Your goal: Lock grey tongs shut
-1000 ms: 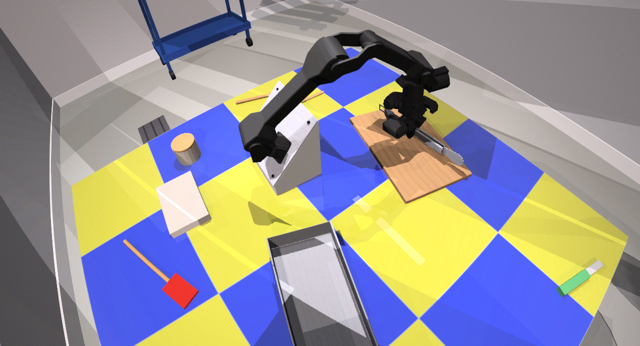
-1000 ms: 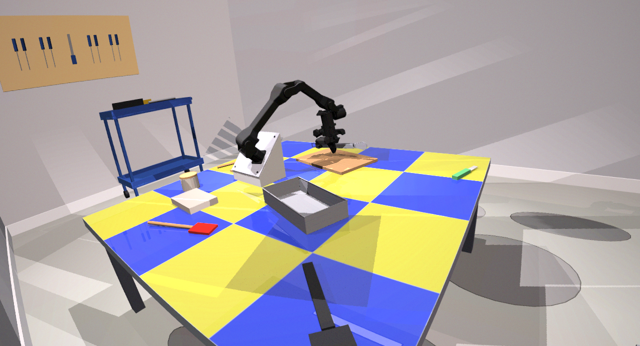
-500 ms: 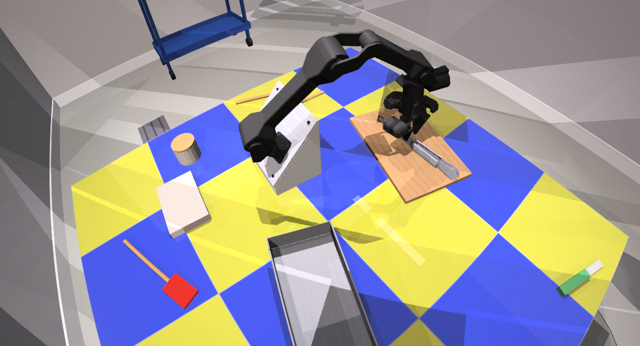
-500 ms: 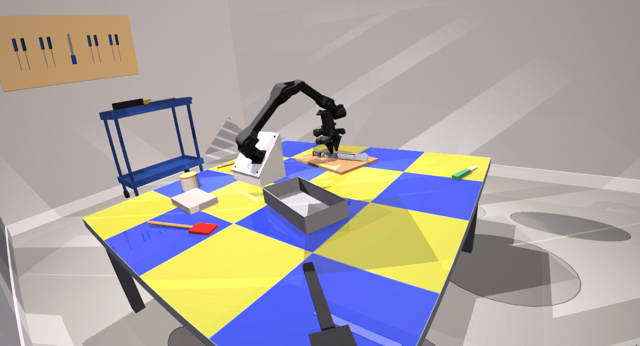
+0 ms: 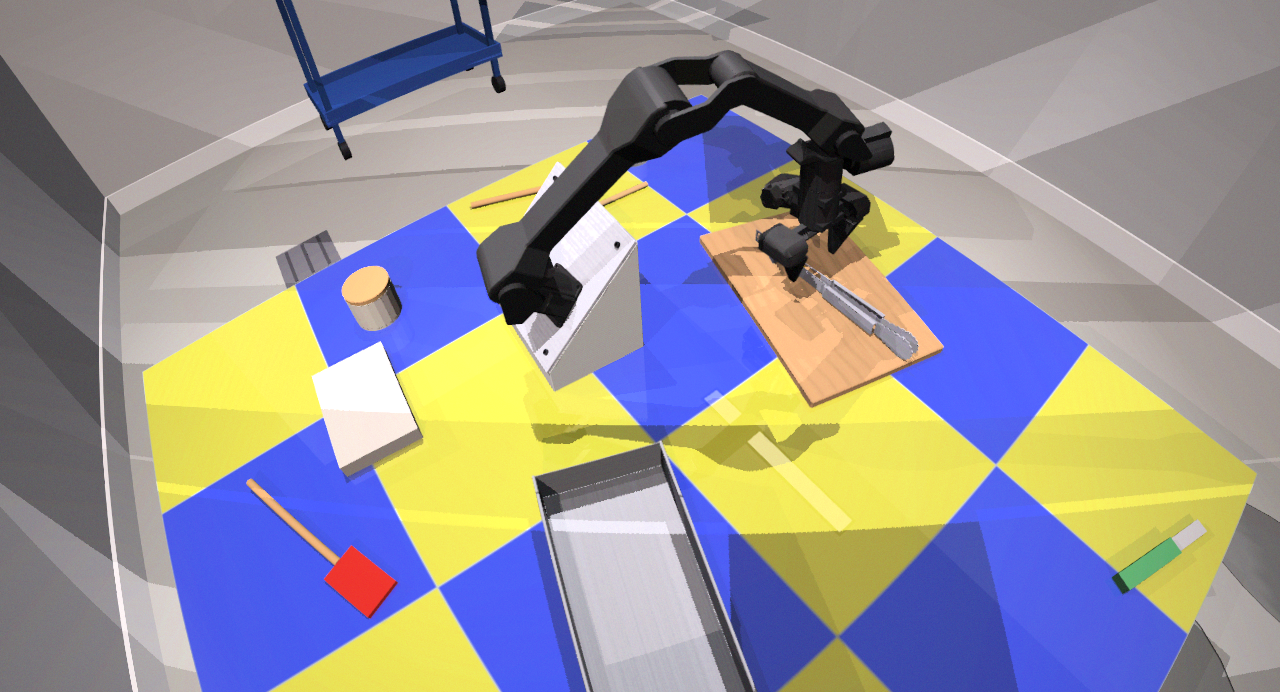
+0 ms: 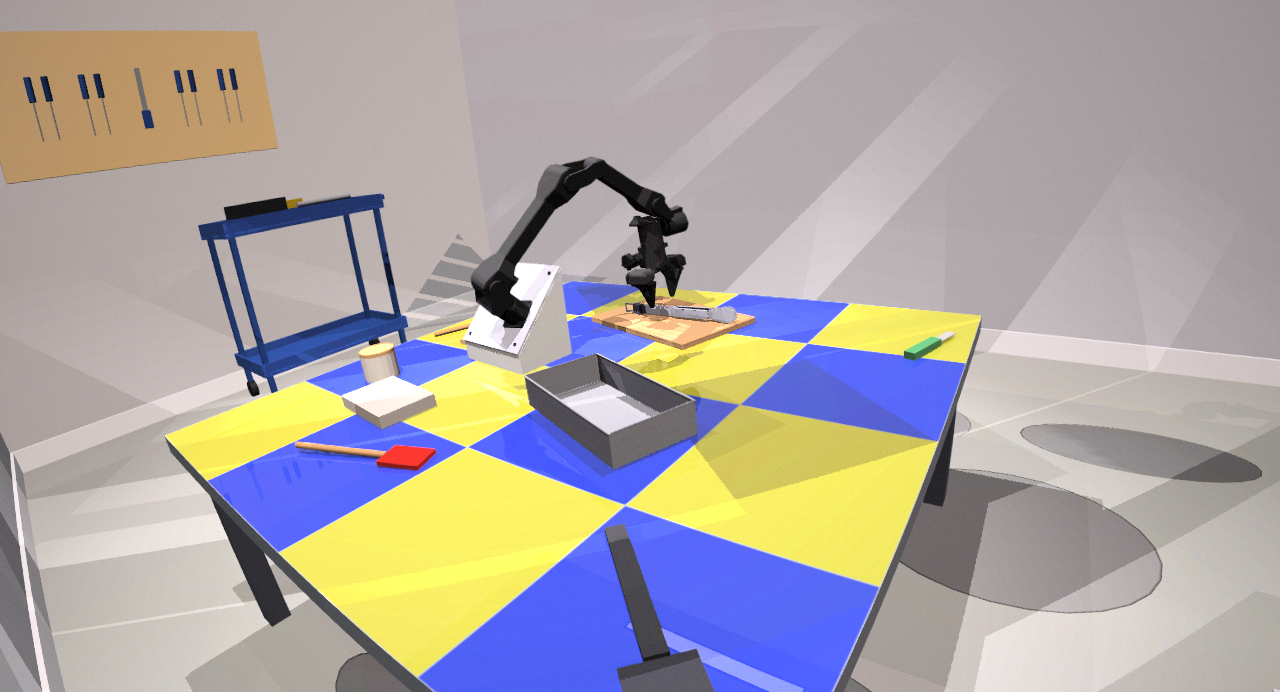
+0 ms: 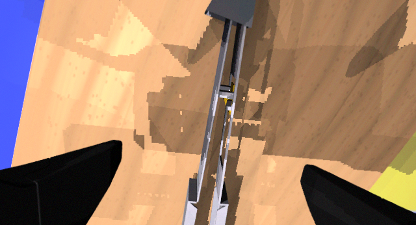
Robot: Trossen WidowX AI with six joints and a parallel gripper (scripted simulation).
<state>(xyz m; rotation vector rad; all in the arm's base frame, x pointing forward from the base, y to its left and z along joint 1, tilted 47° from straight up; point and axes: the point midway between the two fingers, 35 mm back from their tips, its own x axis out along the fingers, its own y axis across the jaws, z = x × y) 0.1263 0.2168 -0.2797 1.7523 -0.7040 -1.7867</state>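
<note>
The yellow lock piece lies 30 mm behind my gripper tip, 20 mm below it and 10 mm to the left of it. From my gripper tip the other things lie so: wooden board: 50 mm below, 10 mm to the left, 10 mm ahead; then tong arm: 60 mm ahead, 20 mm below; then grey roasting tin: 490 mm to the right, 210 mm ahead, 20 mm below.
</note>
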